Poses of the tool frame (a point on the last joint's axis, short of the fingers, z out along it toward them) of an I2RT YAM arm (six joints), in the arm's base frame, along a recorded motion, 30 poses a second.
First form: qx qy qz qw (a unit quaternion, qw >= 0); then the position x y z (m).
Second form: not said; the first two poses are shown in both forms.
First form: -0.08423 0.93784 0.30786 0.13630 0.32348 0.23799 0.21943
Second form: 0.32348 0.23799 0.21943 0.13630 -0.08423 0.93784 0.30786
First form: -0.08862 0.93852 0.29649 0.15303 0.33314 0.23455 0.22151
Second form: 0.33314 0.23455 0.22151 0.15303 -0.08862 0.93852 0.29649
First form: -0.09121 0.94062 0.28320 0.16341 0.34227 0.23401 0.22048
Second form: 0.34227 0.23401 0.22048 0.16341 -0.09121 0.94062 0.28320
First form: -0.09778 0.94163 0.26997 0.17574 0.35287 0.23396 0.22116
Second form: 0.35287 0.23396 0.22116 0.17574 -0.09778 0.94163 0.26997
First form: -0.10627 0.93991 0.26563 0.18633 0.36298 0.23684 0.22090
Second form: 0.36298 0.23684 0.22090 0.18633 -0.10627 0.93991 0.26563
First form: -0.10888 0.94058 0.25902 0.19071 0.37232 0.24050 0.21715
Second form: 0.37232 0.24050 0.21715 0.19071 -0.10888 0.94058 0.25902
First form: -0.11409 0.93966 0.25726 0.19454 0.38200 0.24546 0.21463
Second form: 0.38200 0.24546 0.21463 0.19454 -0.11409 0.93966 0.25726
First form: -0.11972 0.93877 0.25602 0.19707 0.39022 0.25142 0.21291
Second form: 0.39022 0.25142 0.21291 0.19707 -0.11972 0.93877 0.25602
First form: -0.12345 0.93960 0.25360 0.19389 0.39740 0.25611 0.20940
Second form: 0.39740 0.25611 0.20940 0.19389 -0.12345 0.93960 0.25360
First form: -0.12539 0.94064 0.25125 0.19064 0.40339 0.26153 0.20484
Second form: 0.40339 0.26153 0.20484 0.19064 -0.12539 0.94064 0.25125
